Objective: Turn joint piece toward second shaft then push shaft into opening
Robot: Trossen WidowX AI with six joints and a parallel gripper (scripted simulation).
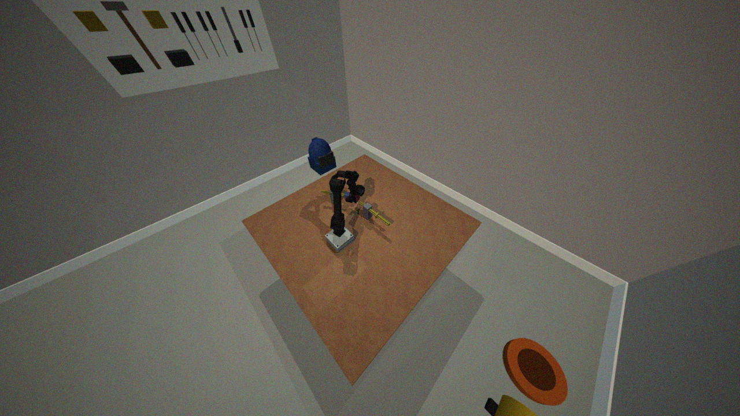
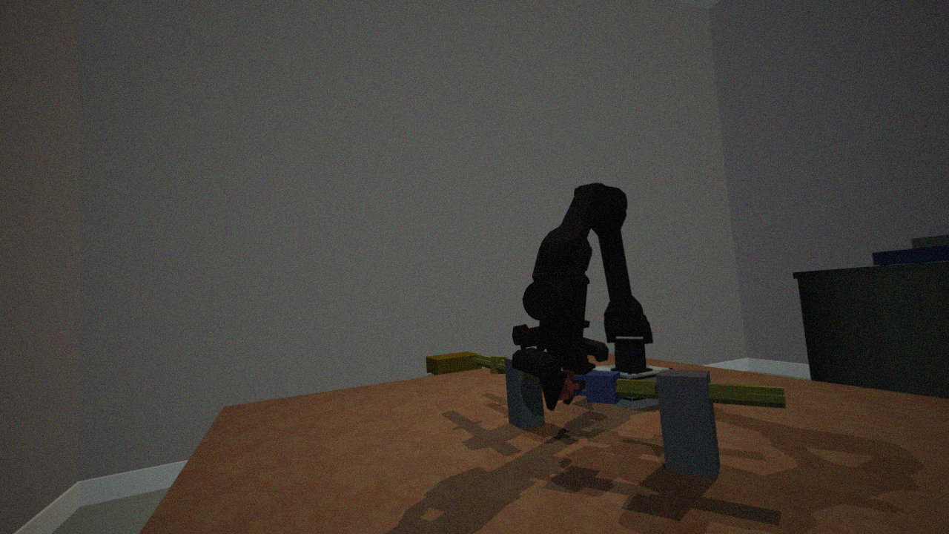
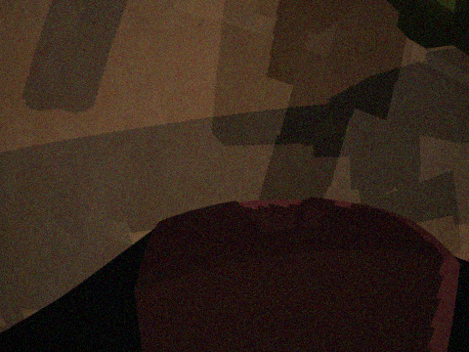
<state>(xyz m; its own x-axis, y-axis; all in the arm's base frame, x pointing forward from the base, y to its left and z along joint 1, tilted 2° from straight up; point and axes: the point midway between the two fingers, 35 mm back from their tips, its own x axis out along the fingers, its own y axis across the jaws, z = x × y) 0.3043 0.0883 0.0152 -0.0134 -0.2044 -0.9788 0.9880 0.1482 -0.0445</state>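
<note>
Now: the red piece 1 cm to the left of my gripper tip and 4 cm above it.
</note>
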